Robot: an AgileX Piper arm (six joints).
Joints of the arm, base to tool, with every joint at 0 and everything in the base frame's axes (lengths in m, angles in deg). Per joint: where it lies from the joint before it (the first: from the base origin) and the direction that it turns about. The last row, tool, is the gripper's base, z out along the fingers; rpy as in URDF.
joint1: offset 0 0 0.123 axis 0 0 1
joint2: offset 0 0 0 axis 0 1 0
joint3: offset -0.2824 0 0.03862 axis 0 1 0
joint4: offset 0.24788 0 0.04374 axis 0.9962 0 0.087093
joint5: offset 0 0 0 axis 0 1 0
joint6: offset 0.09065 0 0.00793 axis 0.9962 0 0.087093
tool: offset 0 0 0 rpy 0 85.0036 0
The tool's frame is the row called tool.
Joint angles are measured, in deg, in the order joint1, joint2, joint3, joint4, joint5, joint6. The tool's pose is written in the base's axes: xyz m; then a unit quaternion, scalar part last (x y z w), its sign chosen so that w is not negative. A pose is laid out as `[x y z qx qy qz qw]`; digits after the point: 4 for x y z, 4 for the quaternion.
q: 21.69, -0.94, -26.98, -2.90, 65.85, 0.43
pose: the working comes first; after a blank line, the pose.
Where each joint sits with the arm in this pose, in the base's axes (m; each line is computed from the numbers above, not from the rounded line before):
joint1: 0.0000 0.0000 0.1230
joint2: 0.0000 0.0000 0.1230
joint3: -0.2630 -0.1046 0.1570
joint4: -0.0785 -0.0312 0.3117
joint5: -0.0785 -0.0312 0.3117
joint6: -0.0060 -0.0069 0.2623
the tool: -0.0060 -0.0069 0.2623

[-0.0060 -0.0069 0.2623 -0.1601 0.8635 0.0668 0.4735]
